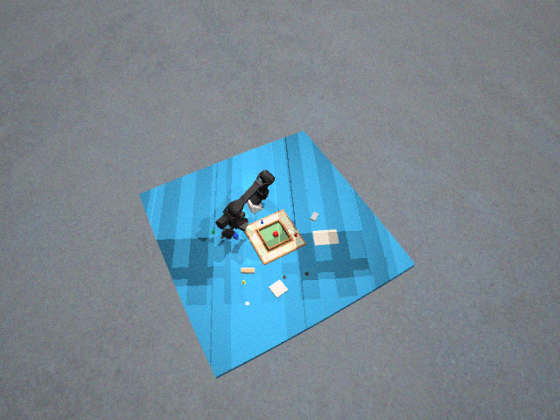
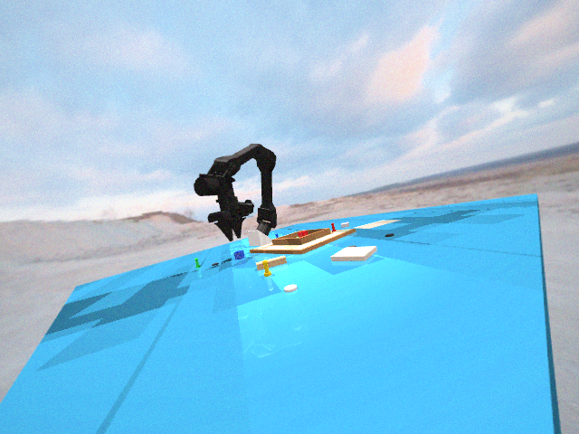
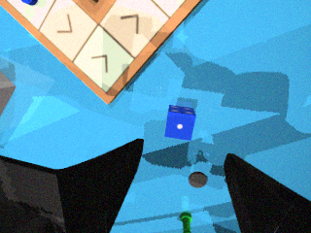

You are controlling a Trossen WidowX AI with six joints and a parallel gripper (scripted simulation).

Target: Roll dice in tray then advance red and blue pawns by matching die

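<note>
The red pawn is 19 cm ahead of my gripper tip, 31 cm to the left of it and 4 cm below it. The rest, counted from my gripper tip: green tray: 12 cm ahead, 20 cm to the left, 6 cm below; blue pawn: 19 cm to the left, 4 cm below; green pawn: 10 cm behind, 10 cm to the right, 5 cm below.
</note>
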